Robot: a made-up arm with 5 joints.
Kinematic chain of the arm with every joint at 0, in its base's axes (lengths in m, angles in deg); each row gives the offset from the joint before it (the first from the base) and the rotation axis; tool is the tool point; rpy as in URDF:
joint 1: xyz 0.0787 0 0.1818 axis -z
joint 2: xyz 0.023 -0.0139 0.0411 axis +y
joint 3: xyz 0.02 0 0.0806 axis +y
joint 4: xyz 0.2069 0 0.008 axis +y
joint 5: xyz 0.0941 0.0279 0 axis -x
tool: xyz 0 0 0 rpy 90 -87.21 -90
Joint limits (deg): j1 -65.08..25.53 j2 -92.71..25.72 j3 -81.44..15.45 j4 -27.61..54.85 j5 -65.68..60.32
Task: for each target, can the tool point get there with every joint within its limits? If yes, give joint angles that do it. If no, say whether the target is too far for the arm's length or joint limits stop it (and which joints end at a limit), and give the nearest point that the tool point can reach.
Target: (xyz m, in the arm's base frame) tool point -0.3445 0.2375 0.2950
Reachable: no: too far | nearest point -0.2374 0.1665 0.2783 | short by 0.130 m
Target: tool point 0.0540 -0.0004 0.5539
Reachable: yes | joints -35.52 -75.17 -16.00 27.46 7.11
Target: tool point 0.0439 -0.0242 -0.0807
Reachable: no: joint limits stop it (at a limit: joint 1, joint 2, joint 3, joint 4) | nearest point 0.2897 -0.0853 0.0631 | short by 0.291 m
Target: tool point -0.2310 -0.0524 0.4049
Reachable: yes | joints -12.16 -82.70 -67.10 5.35 -43.98
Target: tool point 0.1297 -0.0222 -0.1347
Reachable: no: joint limits stop it (at a limit: joint 1, joint 2, joint 3, joint 4) | nearest point 0.2897 -0.0853 0.0631 | short by 0.262 m
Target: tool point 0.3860 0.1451 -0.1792
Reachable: no: too far | nearest point 0.3182 0.1131 0.0666 | short by 0.257 m
